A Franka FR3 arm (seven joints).
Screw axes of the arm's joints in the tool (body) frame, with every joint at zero. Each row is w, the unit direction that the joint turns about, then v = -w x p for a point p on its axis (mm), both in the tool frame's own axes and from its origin. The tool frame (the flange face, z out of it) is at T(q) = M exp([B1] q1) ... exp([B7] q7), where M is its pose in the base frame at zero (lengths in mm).
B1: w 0 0 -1 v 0 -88 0
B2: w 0 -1 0 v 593 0 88
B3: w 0 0 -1 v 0 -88 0
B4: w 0 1 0 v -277 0 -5.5
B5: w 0 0 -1 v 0 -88 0
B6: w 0 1 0 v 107 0 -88
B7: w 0 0 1 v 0 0 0
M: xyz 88 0 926 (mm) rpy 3.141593 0 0 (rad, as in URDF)
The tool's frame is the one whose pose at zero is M.
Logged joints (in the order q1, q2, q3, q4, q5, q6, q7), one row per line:
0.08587, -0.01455, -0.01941, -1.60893, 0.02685, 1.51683, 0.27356
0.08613, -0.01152, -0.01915, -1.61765, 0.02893, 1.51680, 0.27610
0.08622, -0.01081, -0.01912, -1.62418, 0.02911, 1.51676, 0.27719
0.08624, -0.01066, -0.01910, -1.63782, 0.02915, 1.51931, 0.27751
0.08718, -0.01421, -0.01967, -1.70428, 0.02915, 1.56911, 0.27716
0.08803, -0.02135, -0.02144, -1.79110, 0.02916, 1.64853, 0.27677
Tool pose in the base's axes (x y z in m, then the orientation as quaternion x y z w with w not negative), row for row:
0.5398, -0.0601, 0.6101, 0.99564, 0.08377, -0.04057, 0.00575
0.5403, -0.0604, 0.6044, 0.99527, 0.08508, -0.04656, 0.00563
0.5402, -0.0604, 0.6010, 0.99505, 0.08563, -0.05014, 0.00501
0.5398, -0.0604, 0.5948, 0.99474, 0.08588, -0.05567, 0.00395
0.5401, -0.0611, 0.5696, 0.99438, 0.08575, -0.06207, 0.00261
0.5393, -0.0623, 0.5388, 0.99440, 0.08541, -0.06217, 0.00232
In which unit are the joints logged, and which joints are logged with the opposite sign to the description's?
The joints are logged in radians. Opposite sign: q1, q5, q7.
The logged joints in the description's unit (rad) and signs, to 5 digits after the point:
-0.08587, -0.01455, -0.01941, -1.60893, -0.02685, 1.51683, -0.27356
-0.08613, -0.01152, -0.01915, -1.61765, -0.02893, 1.51680, -0.27610
-0.08622, -0.01081, -0.01912, -1.62418, -0.02911, 1.51676, -0.27719
-0.08624, -0.01066, -0.01910, -1.63782, -0.02915, 1.51931, -0.27751
-0.08718, -0.01421, -0.01967, -1.70428, -0.02915, 1.56911, -0.27716
-0.08803, -0.02135, -0.02144, -1.79110, -0.02916, 1.64853, -0.27677

